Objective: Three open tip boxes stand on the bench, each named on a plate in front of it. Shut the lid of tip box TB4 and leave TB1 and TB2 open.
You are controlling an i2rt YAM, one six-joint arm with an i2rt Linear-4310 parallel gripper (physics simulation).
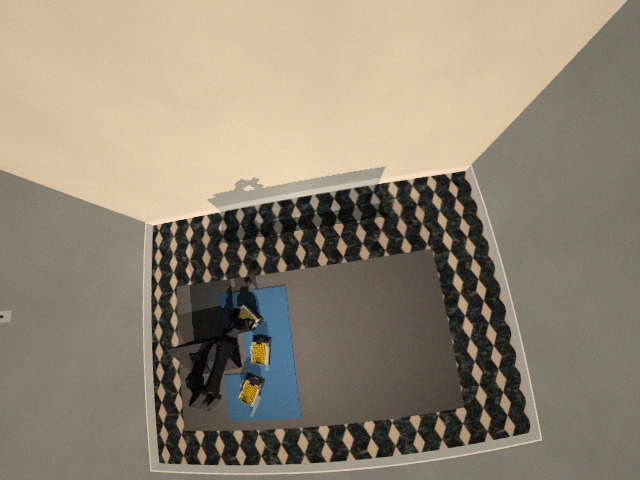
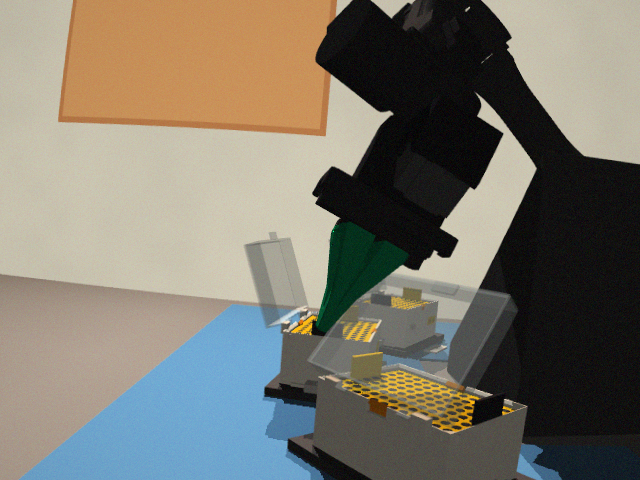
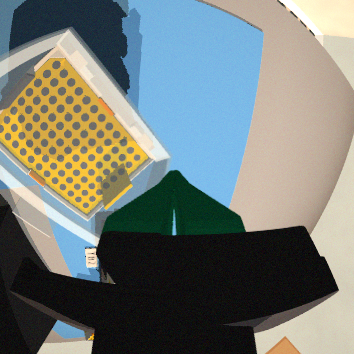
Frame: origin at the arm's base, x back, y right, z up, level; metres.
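Where they show: gripper, fingertip midpoint: (image 1: 255, 320) (image 2: 320, 330) (image 3: 173, 177); arm's base, link origin: (image 1: 200, 362) (image 2: 631, 288).
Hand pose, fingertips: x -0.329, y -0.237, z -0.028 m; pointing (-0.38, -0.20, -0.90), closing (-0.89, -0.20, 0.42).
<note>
Each offset is from my fingertips to the centre of the thing. "pt": to the spot under its first point. Level surfaces: height alone.
My gripper (image 1: 253, 322) (image 2: 319, 328) (image 3: 173, 177) is shut and empty, its green fingertips low beside the raised lid of the near tip box. That box @(pt dx +0.055, dy -0.052, dz -0.058 m) (image 2: 387, 444) (image 3: 60, 120) (image 1: 247, 315) holds yellow perforated racking. Its clear lid @(pt dx +0.103, dy -0.064, dz +0.023 m) (image 2: 483, 330) stands tilted above it; whether the fingers touch it I cannot tell. The middle box @(dx +0.007, dy +0.190, dz -0.062 m) (image 1: 258, 353) (image 2: 297, 359) has its clear lid (image 2: 273, 279) up. The far box (image 1: 250, 392) (image 2: 408, 322) is open. A name plate @(pt dx +0.061, dy +0.185, dz -0.093 m) (image 3: 91, 257) seems to read TB2, by the middle box; TB4's and TB1's plates are not legible.
The boxes stand on a blue mat @(dz -0.095 m) (image 1: 279, 397) (image 2: 170, 392) (image 3: 200, 90) on the grey-brown bench @(dz -0.099 m) (image 1: 372, 330). The black arm (image 1: 219, 364) reaches in from the robot side. An orange board (image 2: 196, 62) hangs on the wall behind.
</note>
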